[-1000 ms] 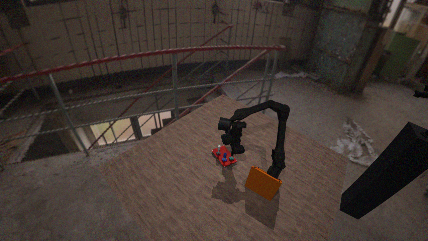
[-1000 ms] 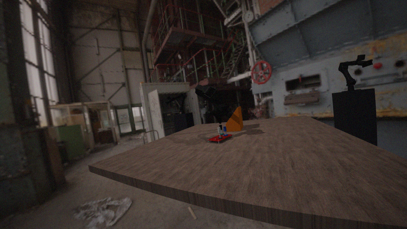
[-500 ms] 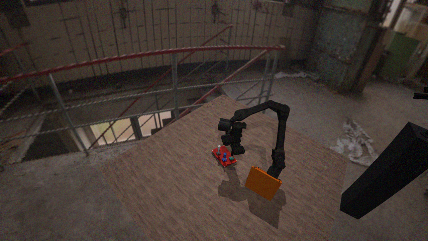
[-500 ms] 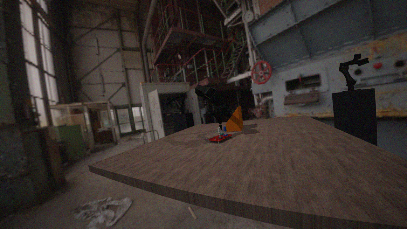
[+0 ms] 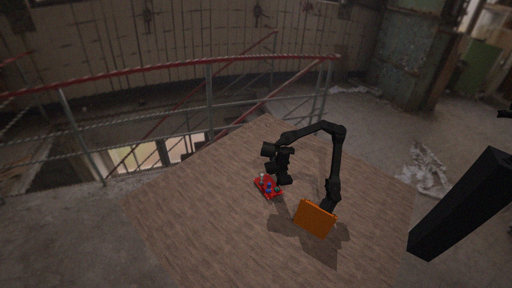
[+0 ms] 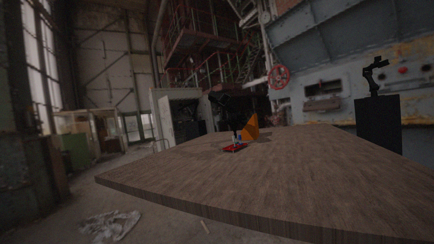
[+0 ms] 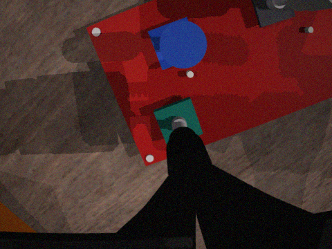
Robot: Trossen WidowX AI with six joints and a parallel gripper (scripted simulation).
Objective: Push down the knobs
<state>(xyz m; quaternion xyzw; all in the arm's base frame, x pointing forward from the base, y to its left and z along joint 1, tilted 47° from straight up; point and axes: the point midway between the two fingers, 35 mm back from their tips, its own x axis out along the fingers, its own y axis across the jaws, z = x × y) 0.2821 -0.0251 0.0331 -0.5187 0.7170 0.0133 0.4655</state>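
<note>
My gripper tip is 20 mm above the black knob. Also, from my gripper tip: pale knob 90 mm ahead, 20 mm below, 10 mm to the left; green potentiometer 40 mm below.
</note>
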